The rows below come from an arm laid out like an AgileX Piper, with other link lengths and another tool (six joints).
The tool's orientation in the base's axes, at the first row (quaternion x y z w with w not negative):
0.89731, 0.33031, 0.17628, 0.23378
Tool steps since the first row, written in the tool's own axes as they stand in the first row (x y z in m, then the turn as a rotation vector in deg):
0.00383, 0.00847, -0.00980, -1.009, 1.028, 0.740
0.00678, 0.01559, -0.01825, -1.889, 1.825, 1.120
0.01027, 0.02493, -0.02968, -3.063, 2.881, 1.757
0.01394, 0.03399, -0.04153, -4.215, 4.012, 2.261
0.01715, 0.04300, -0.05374, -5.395, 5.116, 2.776
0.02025, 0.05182, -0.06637, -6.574, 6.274, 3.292
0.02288, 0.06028, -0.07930, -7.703, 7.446, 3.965
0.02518, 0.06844, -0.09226, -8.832, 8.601, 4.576
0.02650, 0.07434, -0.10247, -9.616, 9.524, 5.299
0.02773, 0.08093, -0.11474, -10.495, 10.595, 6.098
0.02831, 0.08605, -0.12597, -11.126, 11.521, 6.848
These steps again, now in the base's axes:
0.00247, -0.00014, 0.01328, 0.147, -1.597, -0.225
0.00424, -0.00037, 0.02457, 0.099, -2.842, -0.256
0.00614, -0.00083, 0.03962, 0.093, -4.538, -0.407
0.00783, -0.00086, 0.05489, 0.079, -6.229, -0.405
0.00899, -0.00105, 0.07035, 0.035, -7.925, -0.431
0.00977, -0.00106, 0.08604, 0.021, -9.656, -0.429
0.00990, -0.00105, 0.10172, 0.123, -11.410, -0.541
0.00961, -0.00106, 0.11720, 0.188, -13.134, -0.611
0.00877, -0.00104, 0.12904, 0.435, -14.504, -0.843
0.00724, -0.00092, 0.14294, 0.726, -16.059, -1.073
0.00498, -0.00057, 0.15508, 1.097, -17.336, -1.300

